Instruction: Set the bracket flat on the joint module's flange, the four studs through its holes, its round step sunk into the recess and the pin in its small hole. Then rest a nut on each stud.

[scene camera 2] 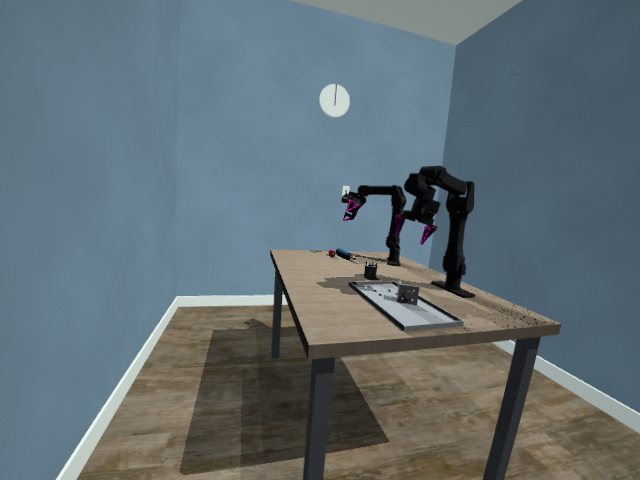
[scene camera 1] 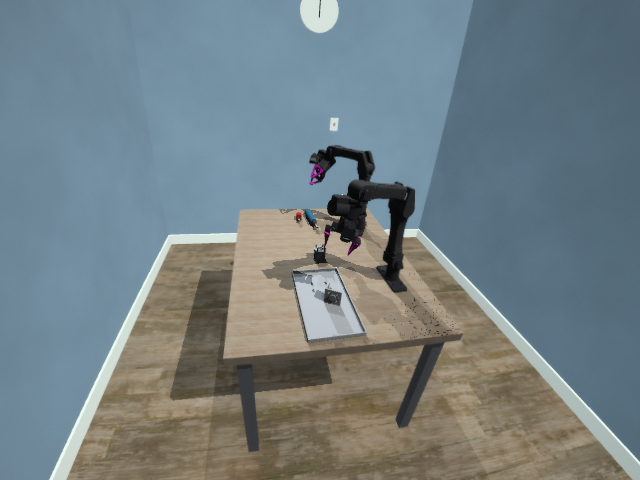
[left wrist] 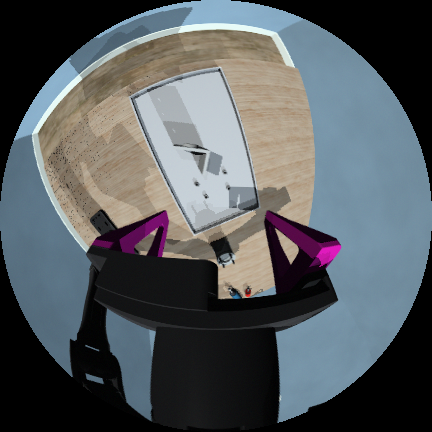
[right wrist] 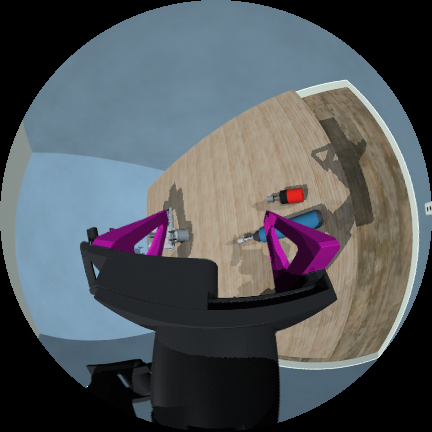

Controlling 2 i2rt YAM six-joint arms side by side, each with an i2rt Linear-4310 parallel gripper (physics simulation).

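Frame: origin at the left arm's base, x back, y up, z left, level; metres.
Where they show: left gripper, fingertip midpoint: point(scene camera 2: 409, 240) point(scene camera 1: 336, 250) point(left wrist: 216, 215); right gripper, fingertip midpoint: point(scene camera 2: 345, 215) point(scene camera 1: 310, 181) point(right wrist: 215, 215); left arm's base, origin of the base link: point(scene camera 2: 451, 289) point(scene camera 1: 390, 278); right arm's base, origin of the base link: point(scene camera 2: 393, 262) point(scene camera 1: 358, 228).
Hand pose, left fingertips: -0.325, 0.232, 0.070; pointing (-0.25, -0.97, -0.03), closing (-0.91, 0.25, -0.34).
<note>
Things, the pixels of their top centre, and the offset from my left fingertips, as dx, dy, dz. "spot": a spot on its surface instead.
- dark bracket, middle of its top: point(left wrist: 189, 158) point(scene camera 2: 409, 283) point(scene camera 1: 334, 287) +0.000, -0.158, +0.030
- tray, middle of its top: point(left wrist: 203, 152) point(scene camera 2: 397, 298) point(scene camera 1: 324, 297) point(right wrist: 155, 232) -0.035, -0.216, +0.021
- black joint module, middle of its top: point(left wrist: 227, 262) point(right wrist: 170, 235) point(scene camera 2: 371, 262) point(scene camera 1: 320, 246) +0.029, -0.158, -0.295
- red-handled tool, middle of its top: point(right wrist: 282, 195) point(scene camera 2: 332, 251) point(scene camera 1: 298, 215) +0.016, -0.198, -0.753
- blue-handled tool, surface spot: point(right wrist: 305, 221) spot: +0.090, -0.191, -0.793
The dark bracket point(scene camera 1: 332, 297) point(scene camera 2: 407, 293) stands in the tray point(scene camera 1: 336, 337) point(scene camera 2: 433, 326) point(left wrist: 239, 118), one plate upright. Several small nuts point(left wrist: 196, 183) lie in the tray beside it. The black joint module point(scene camera 1: 320, 254) point(scene camera 2: 370, 271) point(left wrist: 223, 250) stands on the table beyond the tray's far end, its studs pointing up. My left gripper point(scene camera 1: 337, 249) point(scene camera 2: 410, 239) point(left wrist: 216, 215) is open and empty, raised above the table to the right of the module in scene camera 1. My right gripper point(scene camera 1: 313, 180) point(scene camera 2: 347, 215) point(right wrist: 215, 215) is open and empty, high above the table's far end.
A red-handled tool point(scene camera 1: 298, 216) point(scene camera 2: 331, 253) point(right wrist: 295, 195) and a blue-handled tool point(scene camera 1: 310, 217) point(scene camera 2: 343, 253) point(right wrist: 305, 221) lie at the table's far end. The left arm's base point(scene camera 1: 391, 279) stands right of the tray in scene camera 1.
</note>
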